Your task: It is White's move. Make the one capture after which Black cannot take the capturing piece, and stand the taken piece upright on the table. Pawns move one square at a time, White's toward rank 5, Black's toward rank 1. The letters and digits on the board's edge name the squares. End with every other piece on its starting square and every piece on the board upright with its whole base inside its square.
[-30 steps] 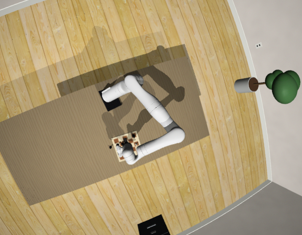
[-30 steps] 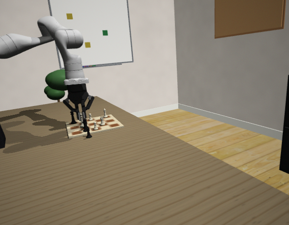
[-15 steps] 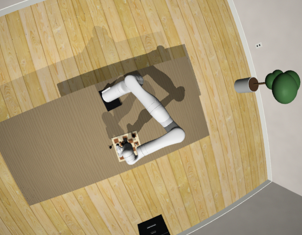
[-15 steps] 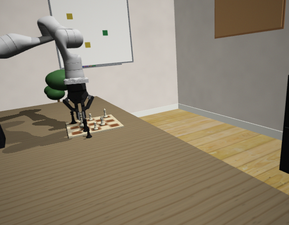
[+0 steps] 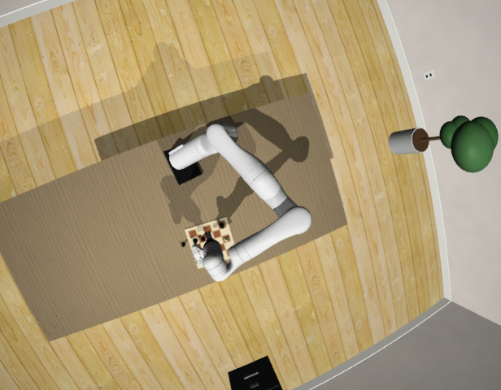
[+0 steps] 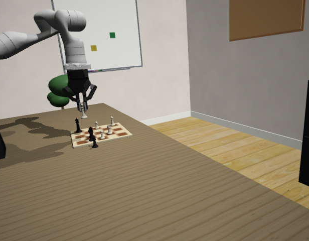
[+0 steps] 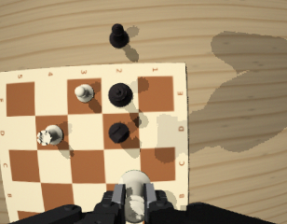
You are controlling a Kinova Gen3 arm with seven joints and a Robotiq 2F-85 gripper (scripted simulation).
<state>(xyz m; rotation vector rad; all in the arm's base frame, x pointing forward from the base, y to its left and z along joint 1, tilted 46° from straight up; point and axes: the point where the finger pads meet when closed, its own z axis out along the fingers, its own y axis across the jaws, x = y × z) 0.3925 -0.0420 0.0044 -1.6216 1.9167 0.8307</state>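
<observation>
Right now my hand is 1 cm past the tall black piece, 8 cm to the right of it and 9 cm above it. Also, from my hand: black pawn 1 cm behind, 14 cm to the right, 10 cm below; then tall white piece 1 cm below; then chessboard 5 cm ahead, 1 cm to the right, 12 cm below.
</observation>
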